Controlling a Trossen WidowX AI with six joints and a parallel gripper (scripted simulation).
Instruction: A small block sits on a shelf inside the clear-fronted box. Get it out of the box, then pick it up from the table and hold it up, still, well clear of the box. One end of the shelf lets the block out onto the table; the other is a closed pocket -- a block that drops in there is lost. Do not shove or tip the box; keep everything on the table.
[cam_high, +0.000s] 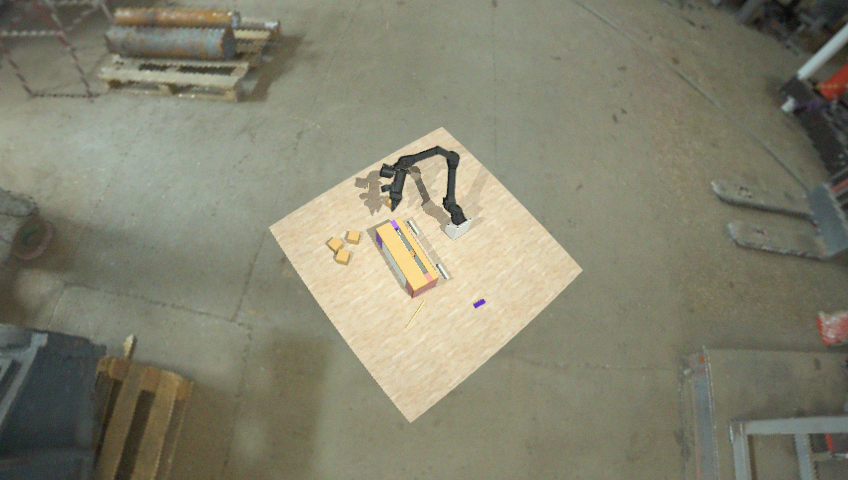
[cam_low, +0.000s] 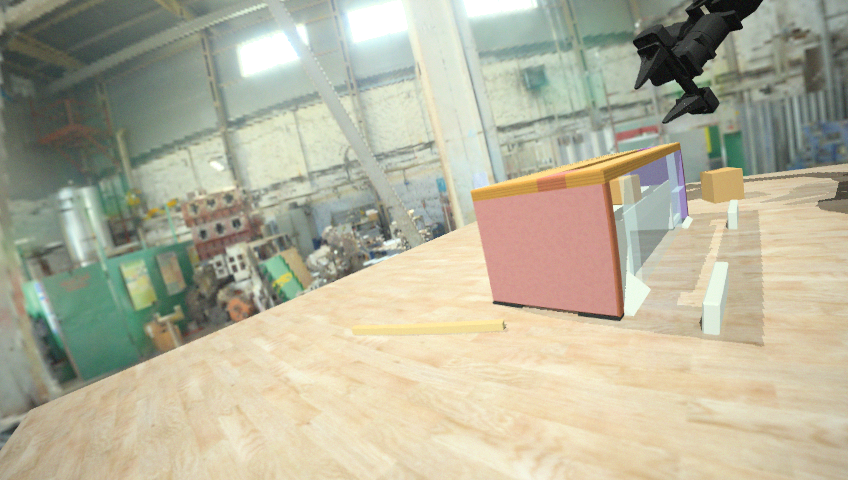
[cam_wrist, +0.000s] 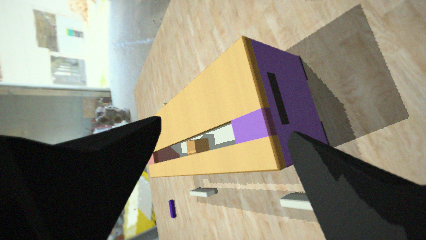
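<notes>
My gripper tip is 10 mm past the box, 210 mm to the right of it and 140 mm above it. From my gripper tip the other things lie so: thin wooden stick: 130 mm ahead, 490 mm to the left, 200 mm below; then purple piece: 190 mm behind, 600 mm to the left, 190 mm below; then tan block: 220 mm to the left, 110 mm below.
</notes>
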